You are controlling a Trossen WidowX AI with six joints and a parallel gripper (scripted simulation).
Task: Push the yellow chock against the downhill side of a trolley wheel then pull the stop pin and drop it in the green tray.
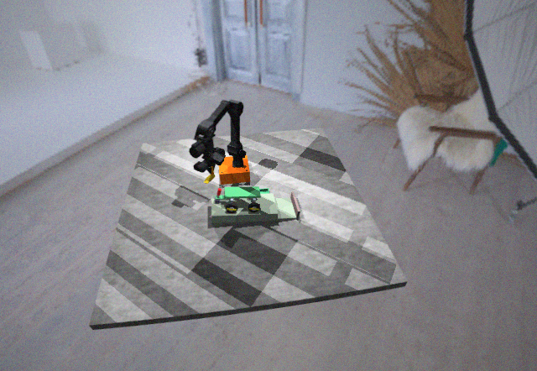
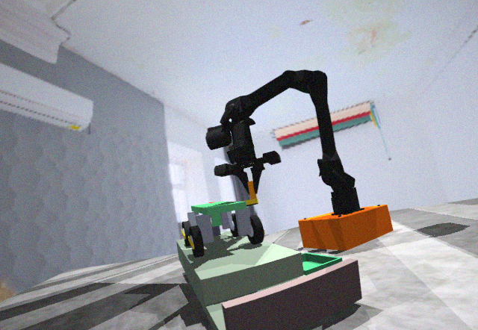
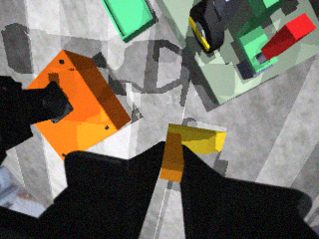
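The yellow chock lies 2 cm ahead of my gripper tip, 1 cm to the right of it and 1 cm below it. The rest, counted from my gripper tip: pale green ramp (15 cm to the left, 15 cm ahead, 13 cm below); trolley (15 cm ahead, 14 cm to the left, 6 cm below); red-headed stop pin (13 cm ahead, 4 cm below, 3 cm to the left).
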